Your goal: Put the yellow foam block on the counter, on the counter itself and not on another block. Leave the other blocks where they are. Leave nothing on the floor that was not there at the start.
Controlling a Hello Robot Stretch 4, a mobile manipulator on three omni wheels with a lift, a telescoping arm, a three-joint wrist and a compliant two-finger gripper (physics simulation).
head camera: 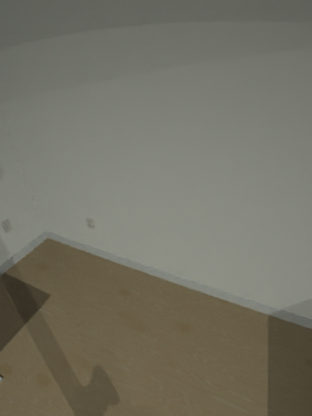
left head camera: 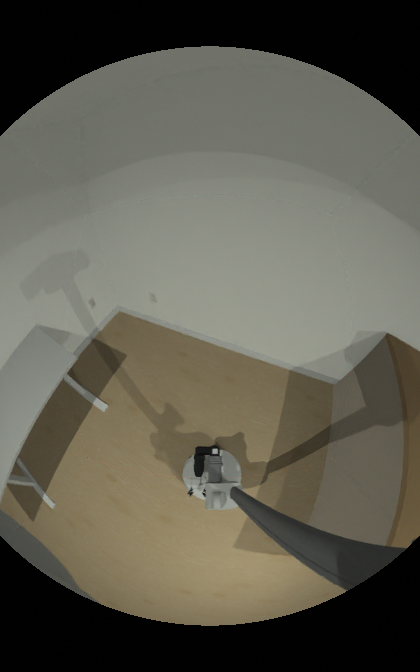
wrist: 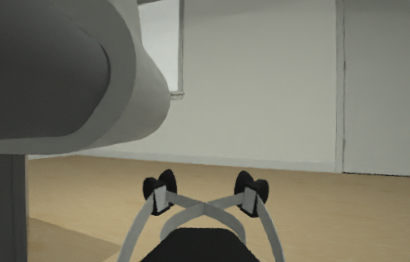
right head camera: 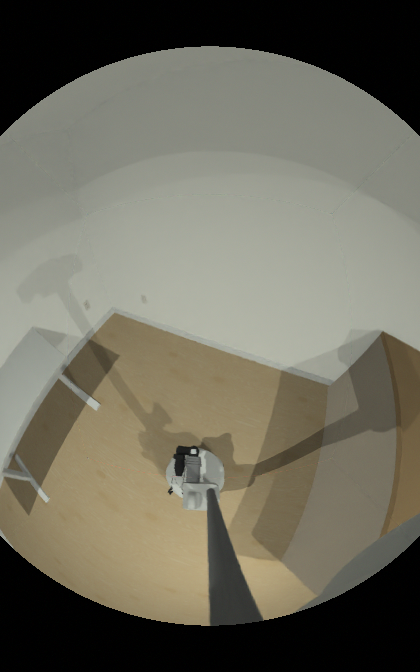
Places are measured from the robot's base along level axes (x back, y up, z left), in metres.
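Pixels of known places: gripper, between the fingertips: [wrist: 205, 184].
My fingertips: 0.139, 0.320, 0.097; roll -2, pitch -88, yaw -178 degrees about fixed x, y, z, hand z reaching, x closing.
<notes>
Behind a point stands the place of what it marks, as x, y, z.
My gripper [wrist: 205, 184] @(0.139, 0.320, 0.097) [left head camera: 198, 492] is open, with its fingertips wide apart and floor showing between them in the wrist view. It is low beside the robot's base in the left head view. The counter shows in part at the right edge of both side head views, with a grey side panel and a brown wooden top [left head camera: 411, 480] [right head camera: 409, 450]. The gripper is apart from it. The yellow foam block and the other blocks do not show in these views.
A white table [left head camera: 30, 390] [right head camera: 30, 385] with splayed feet stands at the left. The robot's round base [left head camera: 232, 472] [right head camera: 215, 470] stands on the wooden floor between table and counter. Walls [head camera: 175, 165] @(-1.278, 1.044, -0.091) meet in a corner ahead. A door [wrist: 377, 90] @(2.039, 0.754, 1.712) shows at the right in the wrist view.
</notes>
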